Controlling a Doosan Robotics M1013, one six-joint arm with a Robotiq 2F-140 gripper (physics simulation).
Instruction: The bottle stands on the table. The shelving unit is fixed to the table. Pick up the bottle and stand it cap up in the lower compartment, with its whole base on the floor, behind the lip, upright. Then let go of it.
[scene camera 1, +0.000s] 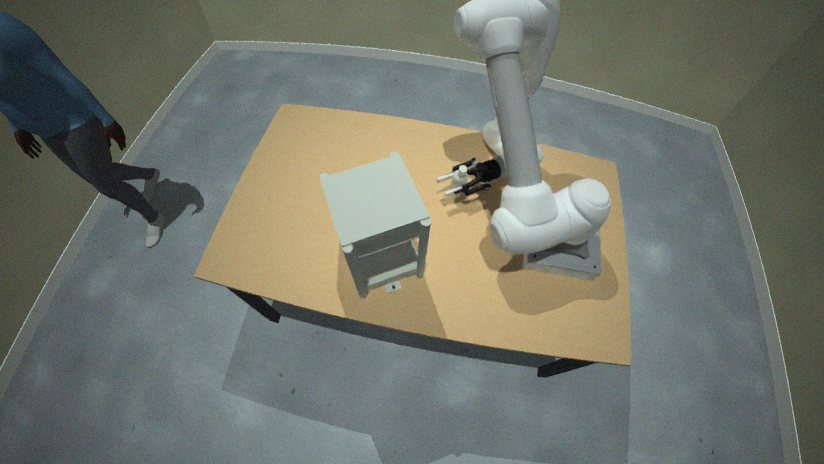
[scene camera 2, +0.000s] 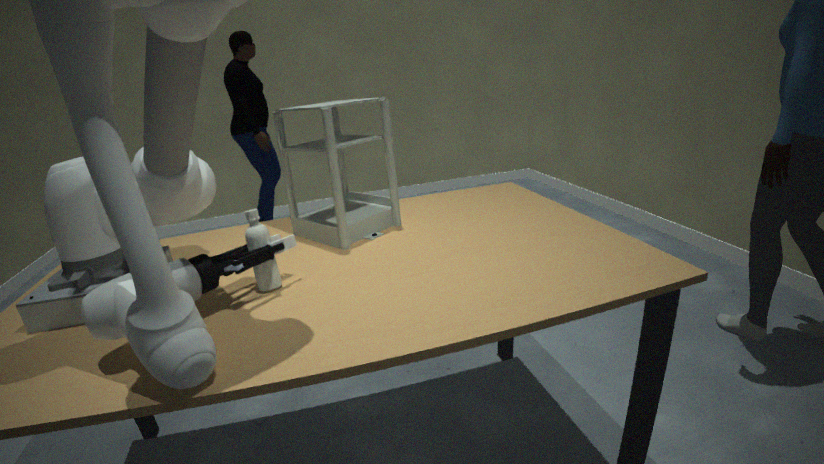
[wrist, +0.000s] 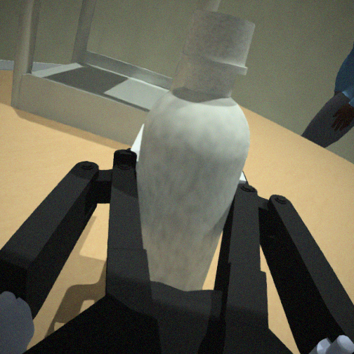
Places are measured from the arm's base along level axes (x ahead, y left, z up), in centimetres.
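Pixels of known places: gripper, between the fingertips: (scene camera 1: 441, 187) (scene camera 2: 287, 239); arm's base, origin of its link: (scene camera 2: 100, 271).
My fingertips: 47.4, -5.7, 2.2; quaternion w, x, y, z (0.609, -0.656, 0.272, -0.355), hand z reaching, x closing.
Note:
Ahead of a thing's pixels: the offset from my fingertips to its middle, as dx, dy, dz. Level surfaces: height alone.
The white bottle {-5.7, -4.3, +0.3} (scene camera 1: 461, 174) (scene camera 2: 266, 276) (wrist: 195, 135) stands upright, cap up, on the table {dz -8.8} (scene camera 1: 259, 230) (scene camera 2: 461, 259) (wrist: 310, 200). My gripper (scene camera 1: 449, 185) (scene camera 2: 281, 240) (wrist: 183, 147) reaches it from the side, roughly level, and is shut on the bottle's body below the shoulder. In the wrist view the black fingers lie close against both sides, and most of the white pads is hidden behind the bottle. The grey shelving unit {+15.4, +26.8, +9.7} (scene camera 1: 374, 198) (scene camera 2: 336, 184) (wrist: 75, 107) stands beyond the fingertips, apart from the bottle. Its lower compartment has a floor behind a raised lip.
The unit has corner posts, a middle shelf and a top panel. A small tab (scene camera 1: 393, 286) (scene camera 2: 373, 235) sits at its foot. The arm's base (scene camera 1: 562, 262) (scene camera 2: 51, 305) is on the table behind the gripper. People (scene camera 1: 40, 97) (scene camera 2: 245, 92) (wrist: 325, 120) stand away from the table.

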